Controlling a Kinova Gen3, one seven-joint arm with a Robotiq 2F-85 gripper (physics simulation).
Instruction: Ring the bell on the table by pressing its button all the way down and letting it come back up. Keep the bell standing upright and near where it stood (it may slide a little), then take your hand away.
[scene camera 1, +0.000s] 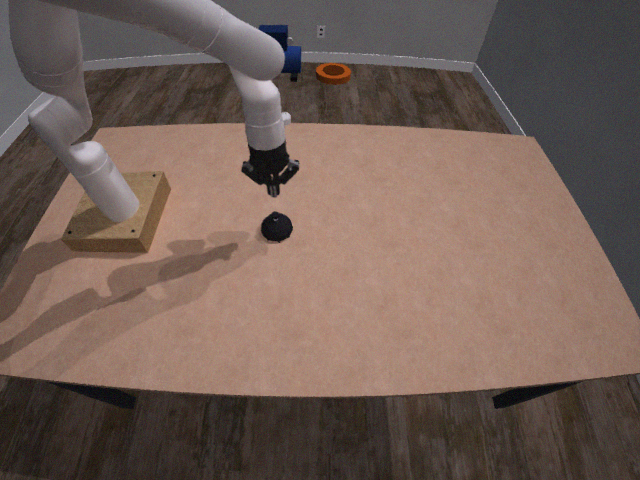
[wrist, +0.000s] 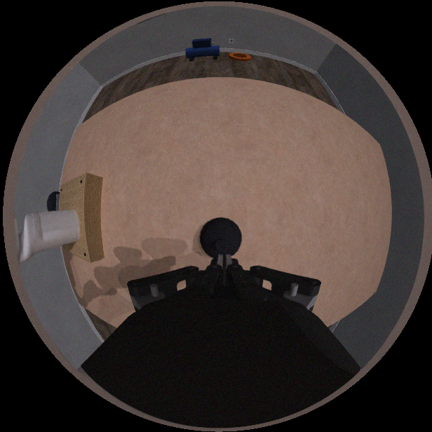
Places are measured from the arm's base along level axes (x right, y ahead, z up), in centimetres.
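Pixels of known places: gripper, between the fingertips: (scene camera 1: 274, 194); arm's base, origin of its link: (scene camera 1: 123, 208).
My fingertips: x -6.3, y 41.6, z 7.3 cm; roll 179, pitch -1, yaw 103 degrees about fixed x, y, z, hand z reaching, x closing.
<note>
Ahead of a thing's pixels: the offset from my fingertips to its top centre. Level surfaces: height alone.
A small dark, dome-shaped bell {dx -0.3, dy -0.5, dz -7.4 cm} (scene camera 1: 276, 227) (wrist: 220, 236) stands upright on the table {dz -14.1 cm} (scene camera 1: 413, 258) (wrist: 225, 150). Its button {dx -0.3, dy -0.5, dz -7.4 cm} (scene camera 1: 275, 214) is at the top of the dome and sticks up in the scene view. My gripper (scene camera 1: 273, 194) (wrist: 224, 262) is shut with its fingertips together and holds nothing. It points down above the bell, with a visible gap between the fingertips and the button in the scene view. In the wrist view the fingertips overlap the near edge of the bell.
The arm's wooden base block (scene camera 1: 105, 227) (wrist: 94, 217) is at the left of the table. A blue machine (scene camera 1: 292, 59) (wrist: 202, 51) and an orange ring (scene camera 1: 320, 75) (wrist: 240, 59) are on the floor beyond the far table edge. The arm's shadow falls left of the bell.
</note>
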